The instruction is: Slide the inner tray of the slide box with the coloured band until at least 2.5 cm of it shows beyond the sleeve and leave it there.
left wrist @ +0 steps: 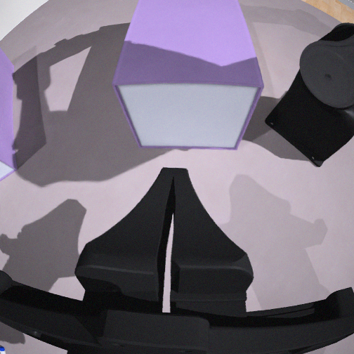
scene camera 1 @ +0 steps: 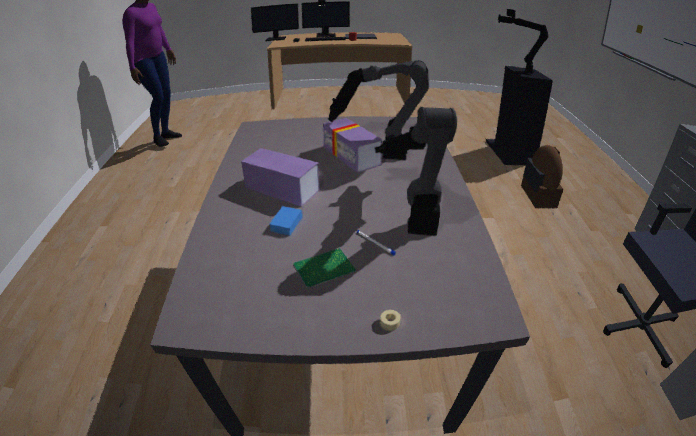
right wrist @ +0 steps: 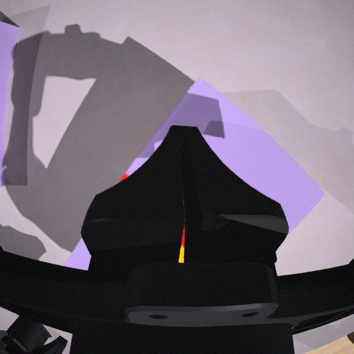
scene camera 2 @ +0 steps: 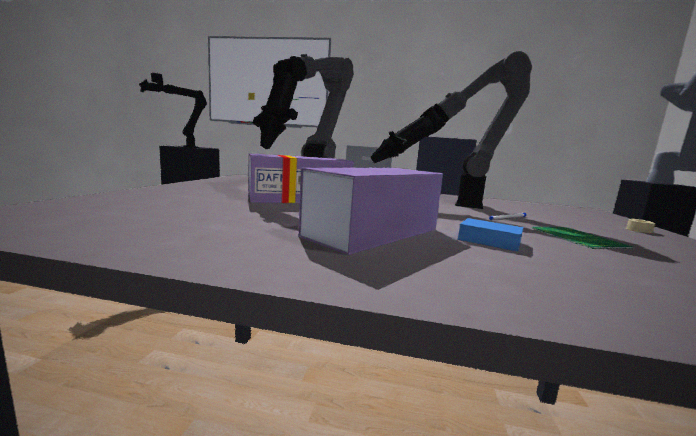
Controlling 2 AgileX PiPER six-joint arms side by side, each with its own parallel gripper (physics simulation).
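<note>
The purple slide box with the red and yellow band (scene camera 1: 362, 134) (scene camera 2: 289, 179) (left wrist: 187, 45) (right wrist: 260, 160) stands at the table's far end. Its pale tray end (scene camera 1: 368, 155) (left wrist: 187, 115) looks flush with the sleeve in the left wrist view. My left gripper (scene camera 1: 377, 149) (scene camera 2: 374, 159) (left wrist: 174, 182) is shut and empty, its tips close in front of that pale end; contact cannot be told. My right gripper (scene camera 1: 331, 118) (scene camera 2: 266, 145) (right wrist: 182, 142) is shut and empty, above the box's other end. The fingers hide most of the band in the right wrist view.
A plain purple box (scene camera 1: 277, 169) (scene camera 2: 395, 205) (left wrist: 4, 115) stands beside the banded one. A blue block (scene camera 1: 286, 220) (scene camera 2: 490, 234), a pen (scene camera 1: 375, 242) (scene camera 2: 508, 216), a green sheet (scene camera 1: 323, 268) (scene camera 2: 580, 237) and a tape ring (scene camera 1: 390, 327) lie nearer scene camera 1.
</note>
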